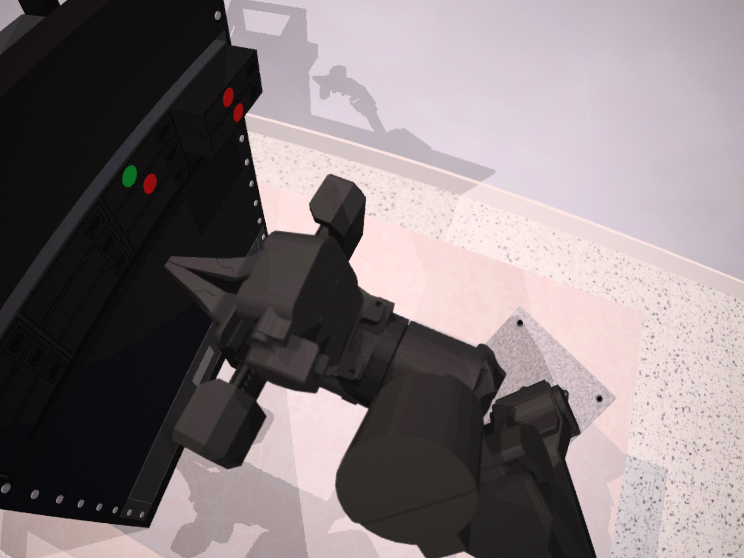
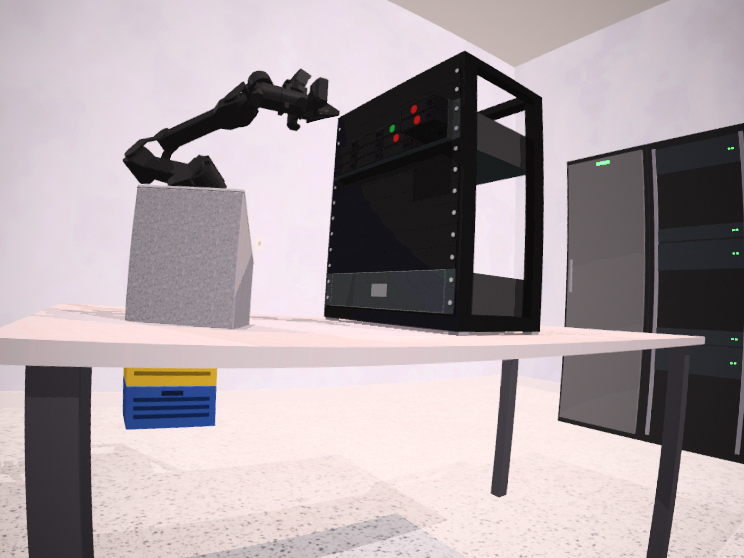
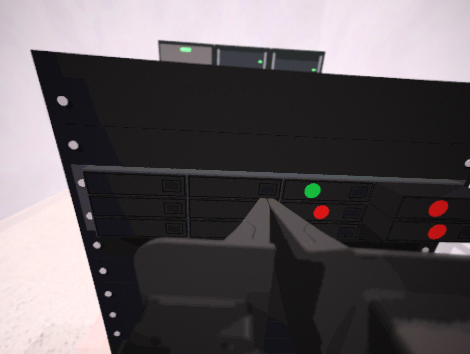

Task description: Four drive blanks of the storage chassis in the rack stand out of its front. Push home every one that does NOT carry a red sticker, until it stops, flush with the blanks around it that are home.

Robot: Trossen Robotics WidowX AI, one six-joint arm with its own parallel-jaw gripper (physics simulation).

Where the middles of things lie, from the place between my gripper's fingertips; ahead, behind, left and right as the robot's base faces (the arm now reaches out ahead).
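Labels:
I see the black rack [image 1: 109, 349], and it sits 21 cm below my hand, 25 cm ahead of it and 6 cm to the right of it.

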